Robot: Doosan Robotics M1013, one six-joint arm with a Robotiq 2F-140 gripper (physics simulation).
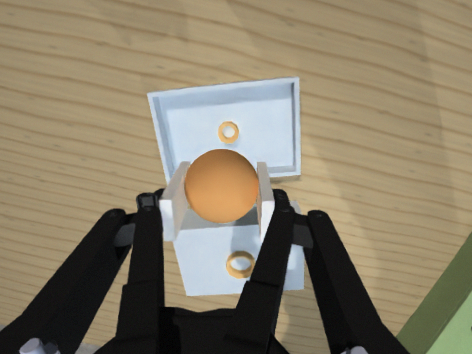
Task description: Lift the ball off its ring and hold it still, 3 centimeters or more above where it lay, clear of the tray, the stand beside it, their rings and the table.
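Places are measured from the arm's base along level axes (x ahead, y left, z up), in centimetres.
Pixels of known places: gripper, between the fingertips: [223,177].
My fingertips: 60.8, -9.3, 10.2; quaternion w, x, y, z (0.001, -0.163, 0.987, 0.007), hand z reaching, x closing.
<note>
Ahead of a thing's pixels: the offset from my fingertips to its top centre, as dx, dy, dz. "spot": to the spot under its first point. Level surfaces: height alone.
An orange ball {+0.1, -0.4, +5.3} [222,186] is held between the two pale finger pads of my gripper [223,177], which is shut on it. The ball hangs above the tray and the stand, and a small orange ring {spot: +0.8, -1.4, -14.6} [228,123] shows bare on the floor of the tray. The pale blue tray {spot: -7.7, -4.5, -13.1} [297,125] has low walls, and its near edge is partly hidden behind the ball and the fingers. The pale stand [207,272] is nearer the gripper's base, with a second orange ring {spot: -6.3, +18.3, -9.0} [230,272] bare on its top. My right finger hides part of the stand.
The wooden table {dz -15.9} [375,100] lies under the tray and the stand. A green object with a darker green edge [440,300] shows at the lower right corner. Shadows fall on the table to the right of the tray.
</note>
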